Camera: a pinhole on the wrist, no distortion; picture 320 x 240 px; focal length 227.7 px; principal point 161.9 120.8 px. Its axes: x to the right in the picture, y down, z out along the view. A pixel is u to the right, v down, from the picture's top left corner.
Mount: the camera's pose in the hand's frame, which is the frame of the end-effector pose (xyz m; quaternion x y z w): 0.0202 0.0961 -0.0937 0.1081 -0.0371 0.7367 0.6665
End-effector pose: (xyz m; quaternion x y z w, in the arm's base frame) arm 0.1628 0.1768 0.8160 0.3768 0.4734 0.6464 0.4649
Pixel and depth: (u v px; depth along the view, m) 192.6 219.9 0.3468
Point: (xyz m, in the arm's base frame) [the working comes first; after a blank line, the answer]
In the camera's frame: 0.0468 0.1509 0.3468

0.4239 0.1488 0.9373
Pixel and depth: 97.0 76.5 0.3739
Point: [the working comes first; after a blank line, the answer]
In the camera's frame: -0.1066 -0.0727 0.3739

0.3645 0.3855 0.8161
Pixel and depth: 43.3 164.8 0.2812
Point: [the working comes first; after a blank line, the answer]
In the camera's frame: -0.1465 0.0543 0.2812

0.3296 0.2399 0.7536
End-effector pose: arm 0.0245 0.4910 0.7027 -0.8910 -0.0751 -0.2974 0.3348
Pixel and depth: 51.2 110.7 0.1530
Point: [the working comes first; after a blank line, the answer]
In the camera's frame: -0.0744 -0.0068 0.1530

0.0821 0.5174 0.7117
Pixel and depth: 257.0 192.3 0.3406
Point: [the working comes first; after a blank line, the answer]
In the camera's frame: 0.1423 0.1070 0.3406

0.1598 0.5540 0.4156
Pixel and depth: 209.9 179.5 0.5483
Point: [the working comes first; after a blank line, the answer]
In the camera's frame: 0.1156 0.1413 0.5483

0.2248 0.7370 0.3300
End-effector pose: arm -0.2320 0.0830 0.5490 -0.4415 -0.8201 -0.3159 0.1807
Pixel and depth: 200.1 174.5 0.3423
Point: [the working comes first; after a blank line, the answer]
In the camera's frame: 0.0574 0.0807 0.3423

-0.1586 0.2727 0.3700
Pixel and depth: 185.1 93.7 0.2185
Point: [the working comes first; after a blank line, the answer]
In the camera's frame: 0.0223 -0.0260 0.2185

-0.2064 0.2384 0.5265
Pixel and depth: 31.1 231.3 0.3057
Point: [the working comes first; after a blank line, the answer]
In the camera's frame: -0.1756 0.1484 0.3057

-0.3202 0.0957 0.3171
